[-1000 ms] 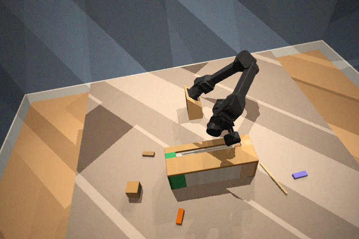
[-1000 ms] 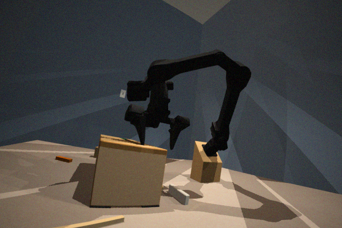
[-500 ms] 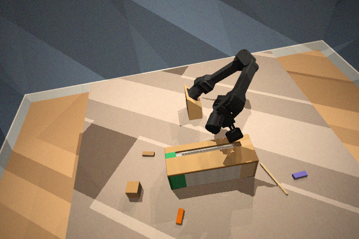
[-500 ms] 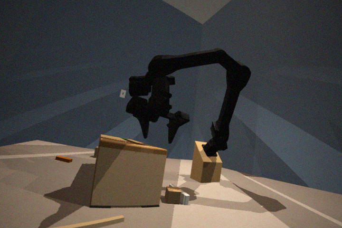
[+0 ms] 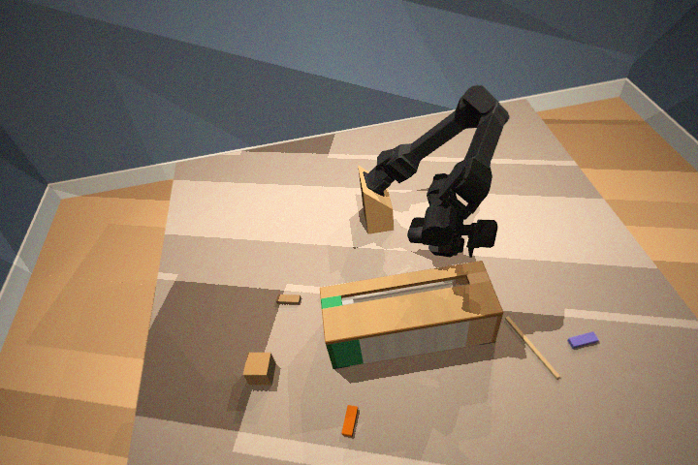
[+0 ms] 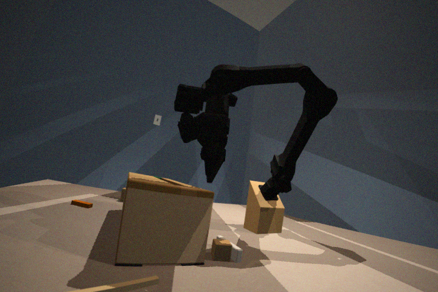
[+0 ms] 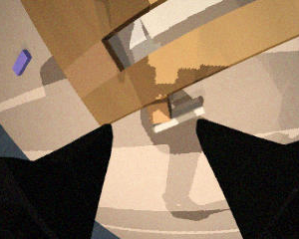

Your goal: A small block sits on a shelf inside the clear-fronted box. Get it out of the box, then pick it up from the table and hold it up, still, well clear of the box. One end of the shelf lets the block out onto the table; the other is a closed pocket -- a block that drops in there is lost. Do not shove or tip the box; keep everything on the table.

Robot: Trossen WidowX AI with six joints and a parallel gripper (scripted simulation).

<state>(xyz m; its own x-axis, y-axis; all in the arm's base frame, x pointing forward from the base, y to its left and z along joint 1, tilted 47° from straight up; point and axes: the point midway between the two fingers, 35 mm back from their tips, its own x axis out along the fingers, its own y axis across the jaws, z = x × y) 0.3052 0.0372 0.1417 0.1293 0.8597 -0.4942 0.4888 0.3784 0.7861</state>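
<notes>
Right now the small tan block is 3 cm behind my gripper tip, 3 cm to the left of it and 13 cm below it. From my gripper tip the other things lie so: thin stick (18 cm ahead, 12 cm to the left, 15 cm below).
</notes>
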